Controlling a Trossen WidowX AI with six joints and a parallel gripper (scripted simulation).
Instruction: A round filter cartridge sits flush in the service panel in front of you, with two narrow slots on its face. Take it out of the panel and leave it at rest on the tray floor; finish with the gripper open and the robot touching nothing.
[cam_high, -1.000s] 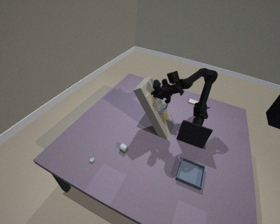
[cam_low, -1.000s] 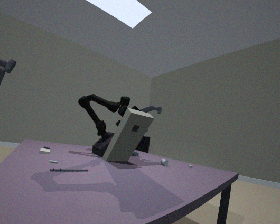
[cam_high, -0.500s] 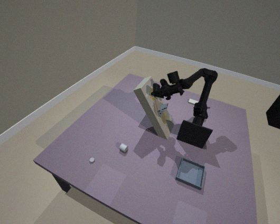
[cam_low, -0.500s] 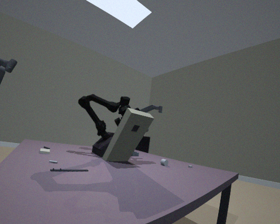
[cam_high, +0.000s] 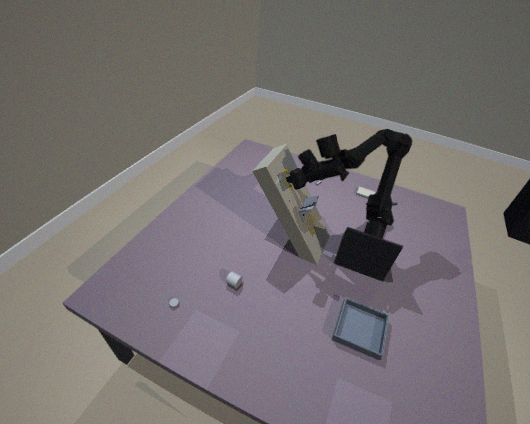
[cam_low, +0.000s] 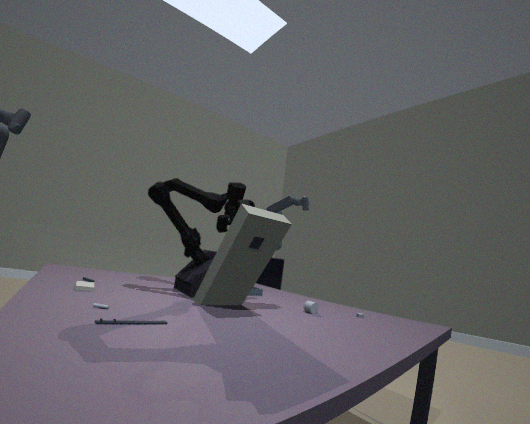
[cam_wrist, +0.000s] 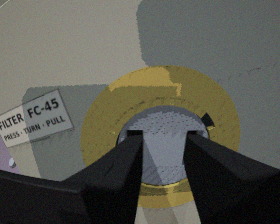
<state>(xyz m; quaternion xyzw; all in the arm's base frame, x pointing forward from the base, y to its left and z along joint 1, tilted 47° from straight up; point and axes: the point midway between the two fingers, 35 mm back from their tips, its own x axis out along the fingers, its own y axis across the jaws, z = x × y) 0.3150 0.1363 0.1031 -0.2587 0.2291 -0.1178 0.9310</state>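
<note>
Now: the round filter cartridge 1 cm below my gripper tip and 1 cm ahead of it. Also, from my gripper tip: grey tray 42 cm behind, 26 cm to the left, 26 cm below; then pale block 48 cm to the right, 27 cm behind, 26 cm below.
</note>
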